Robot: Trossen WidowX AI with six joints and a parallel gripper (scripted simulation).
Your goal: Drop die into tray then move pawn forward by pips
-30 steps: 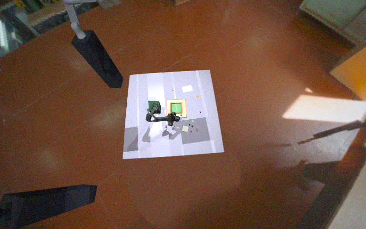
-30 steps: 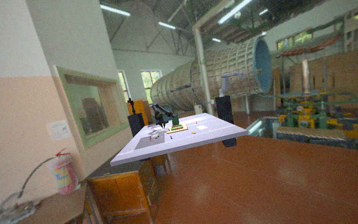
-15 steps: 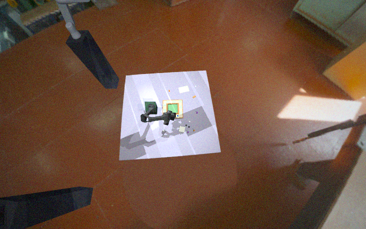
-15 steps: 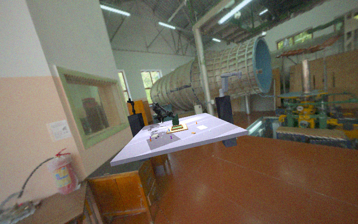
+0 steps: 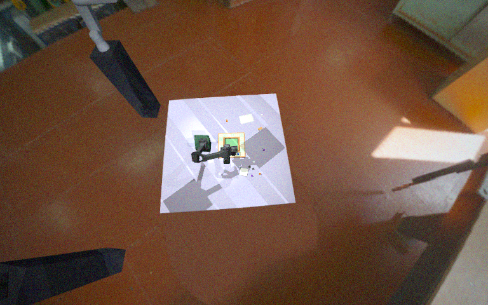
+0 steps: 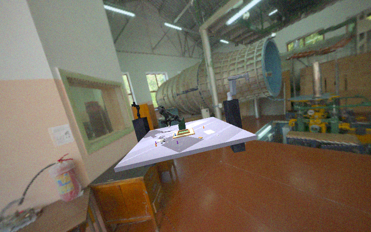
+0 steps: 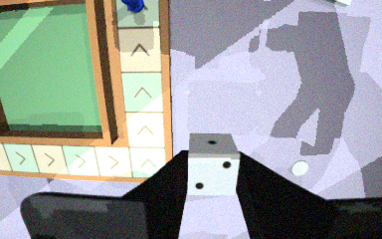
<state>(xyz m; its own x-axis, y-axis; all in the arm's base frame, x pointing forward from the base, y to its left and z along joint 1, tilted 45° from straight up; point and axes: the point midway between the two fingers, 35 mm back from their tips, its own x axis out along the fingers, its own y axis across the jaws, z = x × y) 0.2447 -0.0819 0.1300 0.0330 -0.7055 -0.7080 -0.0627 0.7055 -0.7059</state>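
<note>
The blue pawn is 10 cm below my gripper tip, 10 cm ahead of it and 8 cm to the left of it. Also, from my gripper tip: white die: right at my gripper tip.
</note>
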